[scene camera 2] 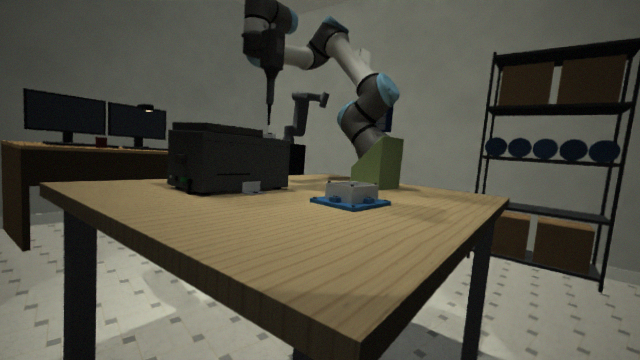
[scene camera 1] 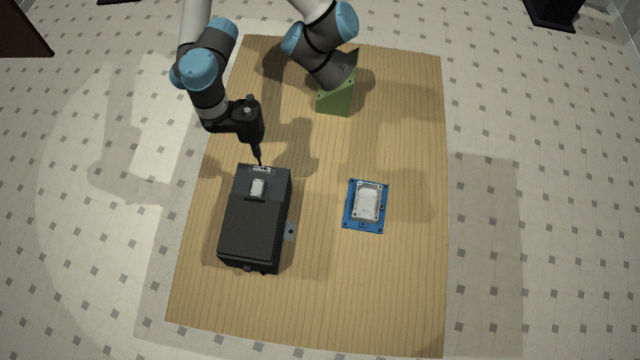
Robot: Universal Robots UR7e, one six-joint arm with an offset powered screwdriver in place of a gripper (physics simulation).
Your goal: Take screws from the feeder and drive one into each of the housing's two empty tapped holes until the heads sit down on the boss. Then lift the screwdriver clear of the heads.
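My screwdriver (scene camera 1: 259,164) (scene camera 2: 269,123) points down with its bit tip over the pick-up end of the black feeder (scene camera 1: 250,225) (scene camera 2: 230,160). In scene camera 2 a small gap seems to show between the tip and the feeder's top. The tip is too small to tell whether a screw is on it. A light pick-up strip (scene camera 1: 262,169) lies at that end of the feeder. The pale grey housing (scene camera 1: 367,201) (scene camera 2: 351,193) sits upright on a blue plate (scene camera 1: 372,230) (scene camera 2: 354,207), apart from the feeder. Small dark spots mark its corners; which holes are filled cannot be told.
The green arm mount (scene camera 1: 334,102) (scene camera 2: 391,165) stands at the back of the wooden table (scene camera 1: 380,300) (scene camera 2: 280,250). A small grey bracket (scene camera 1: 290,231) (scene camera 2: 251,187) sticks out from the feeder's side. A black shelf rack (scene camera 2: 555,162) and a desk (scene camera 2: 95,165) stand beyond the table.
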